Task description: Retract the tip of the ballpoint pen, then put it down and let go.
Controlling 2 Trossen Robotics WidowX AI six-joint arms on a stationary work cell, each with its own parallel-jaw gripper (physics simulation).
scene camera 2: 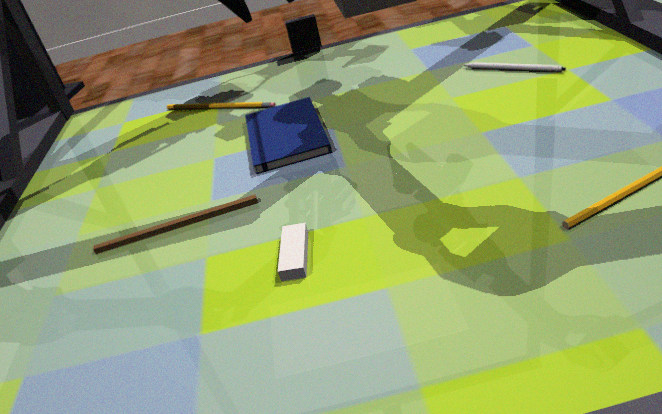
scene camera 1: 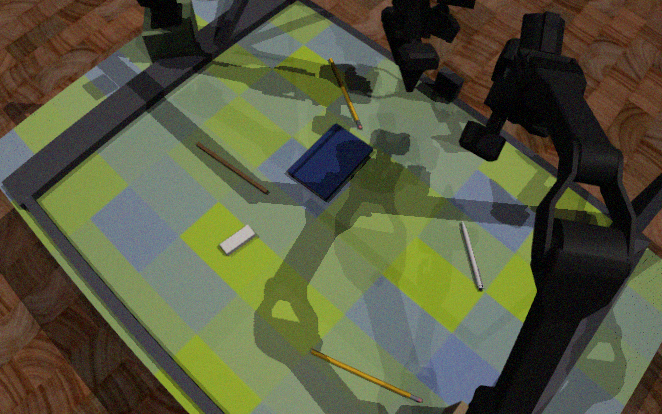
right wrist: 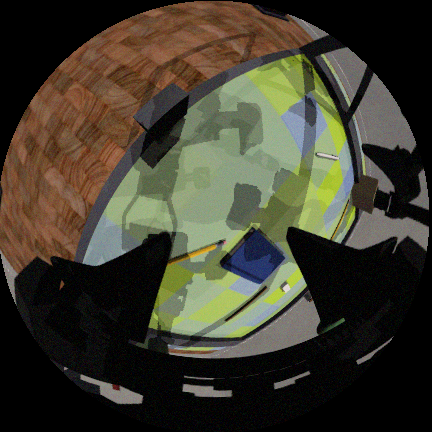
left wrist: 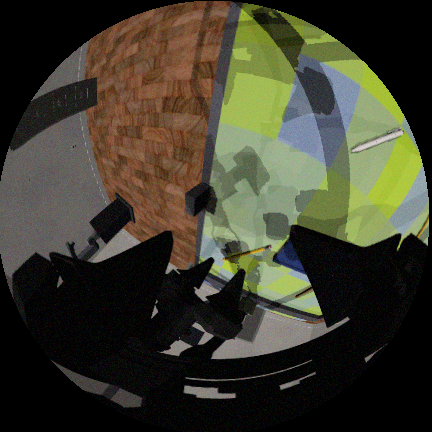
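Seen in the pictures: left gripper, fingertip midpoint: (scene camera 1: 482, 104) (right wrist: 370, 116) (left wrist: 233, 233); right gripper, fingertip midpoint: (scene camera 2: 269, 12) (scene camera 1: 403, 77) (right wrist: 230, 236) (left wrist: 225, 263); left arm's base, link origin: (right wrist: 375, 197); right arm's base, link origin: (scene camera 1: 166, 16) (left wrist: 238, 310).
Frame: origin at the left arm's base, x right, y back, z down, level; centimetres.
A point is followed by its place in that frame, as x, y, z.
Observation:
The ballpoint pen (scene camera 1: 472, 256) @(28.5, -16.1, 9.6) (scene camera 2: 517, 67) @(28.0, -16.1, 9.9) (left wrist: 377, 141) @(29.5, -17.1, 9.5) (right wrist: 327, 156) @(29.6, -17.7, 9.6) is thin and whitish and lies flat on the checkered table. One end is narrow, the other has a dark cap; whether its tip is out is too small to tell. My left gripper (left wrist: 233, 233) @(44.9, -29.3, -5.6) is open and empty, raised above the table; the pen lies beyond its fingers, at the upper right of the left wrist view. My right gripper (right wrist: 230, 236) @(44.9, -44.7, -0.2) (left wrist: 225, 263) @(44.9, -44.7, -0.2) is open and empty, high above the back edge and well away from the pen. Neither gripper touches the pen.
A blue notebook (scene camera 1: 325, 165) @(25.7, -47.0, 9.2) (scene camera 2: 290, 132) @(25.8, -46.5, 9.2) lies mid-table. A yellow pencil (scene camera 1: 351, 102) @(40.5, -52.8, 9.7) lies behind it, another yellow pencil (scene camera 1: 367, 375) @(1.1, -17.7, 9.7) near the front. A brown stick (scene camera 1: 232, 167) @(14.5, -60.1, 9.7) and a white eraser (scene camera 1: 237, 240) @(4.5, -48.9, 9.2) (scene camera 2: 293, 250) @(4.1, -49.1, 9.2) lie at the left. A dark block (scene camera 2: 303, 35) @(54.5, -40.1, 7.2) stands at the back edge.

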